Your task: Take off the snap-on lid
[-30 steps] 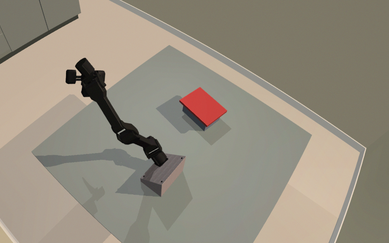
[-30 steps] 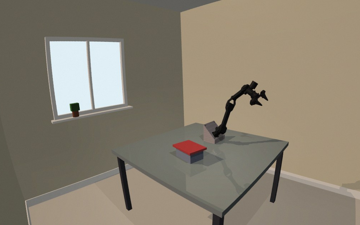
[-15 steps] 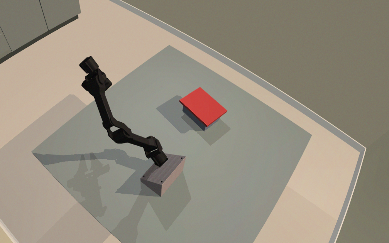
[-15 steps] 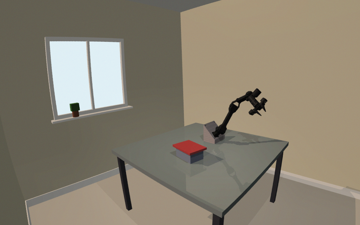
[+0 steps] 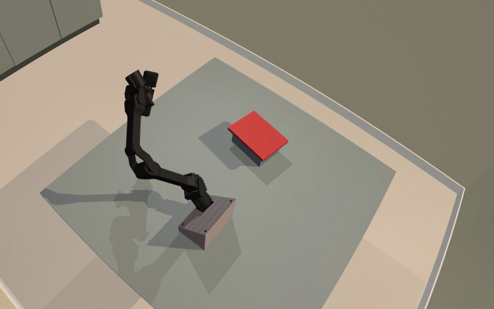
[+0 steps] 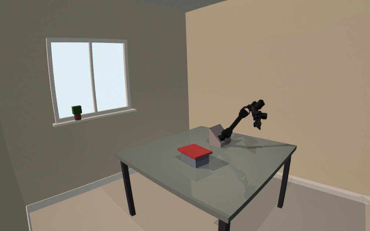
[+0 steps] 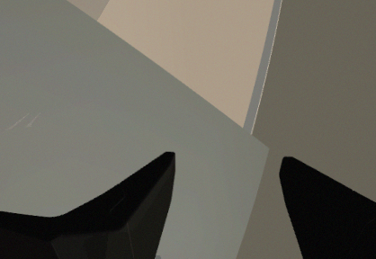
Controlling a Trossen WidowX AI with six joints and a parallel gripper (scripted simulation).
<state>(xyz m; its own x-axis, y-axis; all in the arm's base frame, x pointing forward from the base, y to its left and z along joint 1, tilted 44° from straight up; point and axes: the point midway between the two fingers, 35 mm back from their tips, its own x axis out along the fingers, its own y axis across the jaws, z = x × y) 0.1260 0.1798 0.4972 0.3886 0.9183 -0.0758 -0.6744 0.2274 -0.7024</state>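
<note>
The red lid is 330 mm ahead of my gripper tip, 410 mm to the right of it and 200 mm below it. From my gripper tip the other things lie so: box: 330 mm ahead, 410 mm to the right, 250 mm below.
</note>
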